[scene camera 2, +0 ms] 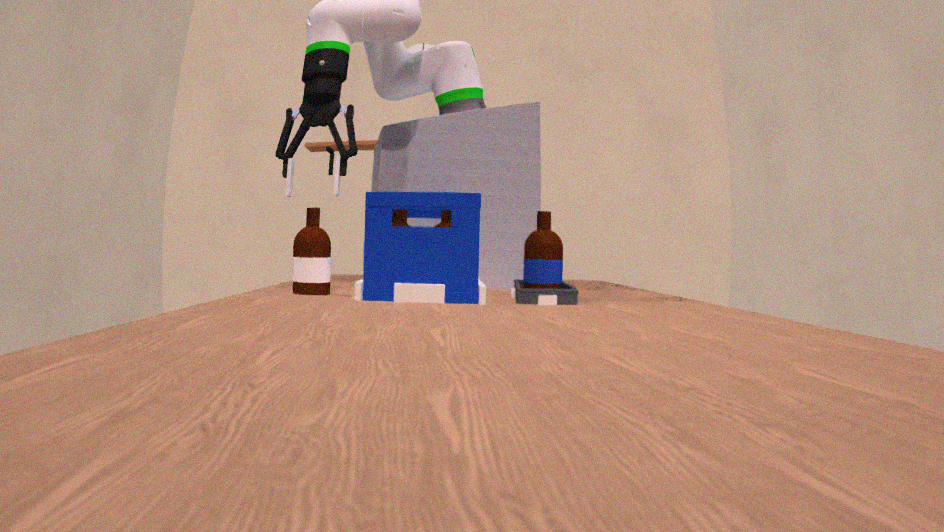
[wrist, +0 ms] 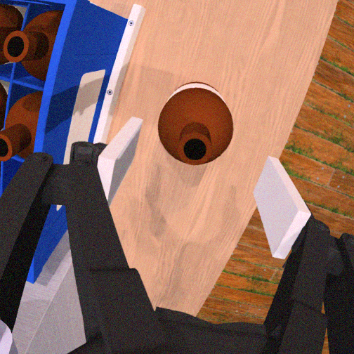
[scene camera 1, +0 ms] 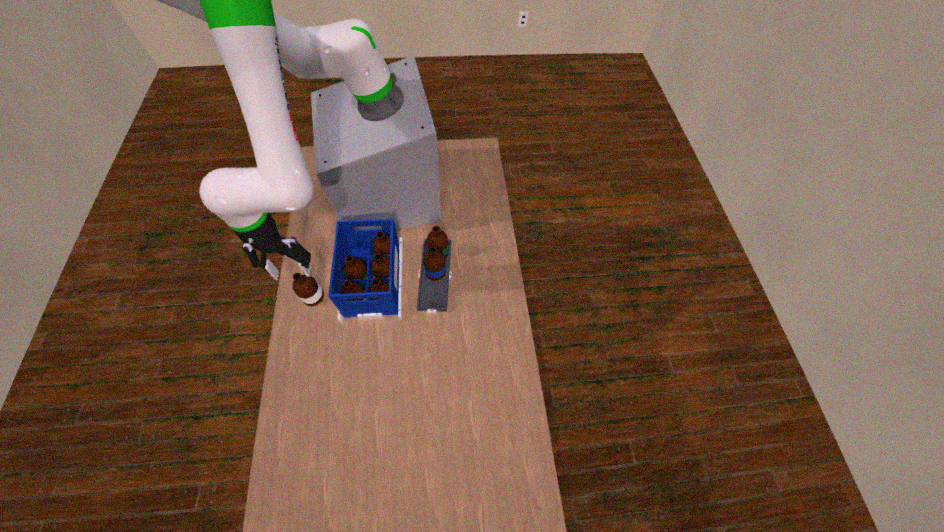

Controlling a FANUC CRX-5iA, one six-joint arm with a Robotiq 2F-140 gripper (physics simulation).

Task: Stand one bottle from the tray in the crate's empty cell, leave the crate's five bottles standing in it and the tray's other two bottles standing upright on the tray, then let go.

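Places are measured from the arm's base along level axes (x down, y ahead, z right), in centimetres.
Pixels of known places: gripper, fingertip midpoint: [scene camera 2: 312, 195] [scene camera 1: 293, 273]; arm's base at its link origin: [scene camera 1: 381, 103].
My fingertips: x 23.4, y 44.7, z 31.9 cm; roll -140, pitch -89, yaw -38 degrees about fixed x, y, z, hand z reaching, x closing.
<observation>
For each thing: its middle in the pictures, then the offset to it from my fingertips.
- brown bottle with a white label, body centre: [scene camera 2: 311, 250] [scene camera 1: 305, 286] dy -0.3, dx +10.0, dz -0.4 cm
- blue crate at the middle of its body: [scene camera 2: 423, 246] [scene camera 1: 368, 268] dy -4.2, dx +9.0, dz -21.0 cm
- dark grey tray at the middle of its body: [scene camera 2: 542, 290] [scene camera 1: 435, 273] dy -3.3, dx +16.5, dz -43.0 cm
- blue-labelled bottle at the middle of its body: [scene camera 2: 543, 252] [scene camera 1: 434, 261] dy -4.5, dx +9.5, dz -43.3 cm
- brown bottle at the middle of its body: [scene camera 1: 437, 241] dy -12.4, dx +9.5, dz -45.1 cm
A brown bottle with a white label [scene camera 1: 306, 287] [scene camera 2: 311, 269] [wrist: 195, 110] stands upright on the table, left of the blue crate [scene camera 1: 390, 305] [scene camera 2: 423, 261]. My gripper [scene camera 1: 289, 270] [scene camera 2: 313, 191] [wrist: 200, 157] is open and empty, its fingertips above this bottle's neck. The crate holds five brown bottles; its back left cell looks empty in scene camera 1. The dark grey tray [scene camera 1: 432, 297] [scene camera 2: 526, 297] lies right of the crate. A blue-labelled bottle [scene camera 1: 434, 259] [scene camera 2: 543, 245] and another brown bottle [scene camera 1: 436, 237] behind it stand upright on the tray.
The grey robot pedestal [scene camera 1: 390, 188] [scene camera 2: 462, 158] stands behind the crate and tray. White locating strips [scene camera 1: 399, 277] [wrist: 117, 70] edge the crate's base. The table's left edge runs close beside the white-labelled bottle.
</observation>
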